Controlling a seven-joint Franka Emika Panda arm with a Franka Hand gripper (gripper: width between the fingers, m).
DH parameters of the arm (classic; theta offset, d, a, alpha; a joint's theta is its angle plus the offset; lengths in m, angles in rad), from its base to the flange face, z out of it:
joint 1: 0 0.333 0 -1.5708
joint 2: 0 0 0 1.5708
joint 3: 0 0.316 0.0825 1.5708
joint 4: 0 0 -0.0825 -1.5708
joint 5: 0 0.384 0 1.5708
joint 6: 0 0 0.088 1.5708
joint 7: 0 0.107 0 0
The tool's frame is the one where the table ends.
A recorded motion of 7 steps. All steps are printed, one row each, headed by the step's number.
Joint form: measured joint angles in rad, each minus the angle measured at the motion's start. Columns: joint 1, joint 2, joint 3, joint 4, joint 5, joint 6, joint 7.
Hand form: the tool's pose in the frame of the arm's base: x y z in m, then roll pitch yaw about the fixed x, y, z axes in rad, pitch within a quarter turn. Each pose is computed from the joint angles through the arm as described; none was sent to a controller.
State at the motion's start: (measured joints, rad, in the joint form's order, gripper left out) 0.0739 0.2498 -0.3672 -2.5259 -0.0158 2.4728 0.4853
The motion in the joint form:
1: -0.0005 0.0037 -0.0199 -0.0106 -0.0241 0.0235 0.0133
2: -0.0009 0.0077 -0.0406 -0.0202 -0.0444 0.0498 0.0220
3: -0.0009 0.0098 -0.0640 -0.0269 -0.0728 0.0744 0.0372
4: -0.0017 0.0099 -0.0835 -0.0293 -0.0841 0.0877 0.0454
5: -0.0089 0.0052 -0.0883 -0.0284 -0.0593 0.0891 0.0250
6: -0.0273 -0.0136 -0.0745 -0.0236 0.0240 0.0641 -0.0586
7: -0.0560 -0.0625 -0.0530 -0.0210 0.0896 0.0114 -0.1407
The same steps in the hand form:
1: 0.4012 -0.1415 0.1666 2.9085 0.1899 -0.8013
2: 0.3967 -0.1501 0.1648 2.9022 0.1706 -0.8102
3: 0.3931 -0.1595 0.1647 2.8940 0.1466 -0.8197
4: 0.3905 -0.1679 0.1657 2.8916 0.1310 -0.8354
5: 0.3898 -0.1732 0.1681 2.9073 0.1316 -0.8484
6: 0.3906 -0.1753 0.1745 2.9574 0.1637 -0.8449
7: 0.3914 -0.1757 0.1900 3.0191 0.2003 -0.8253

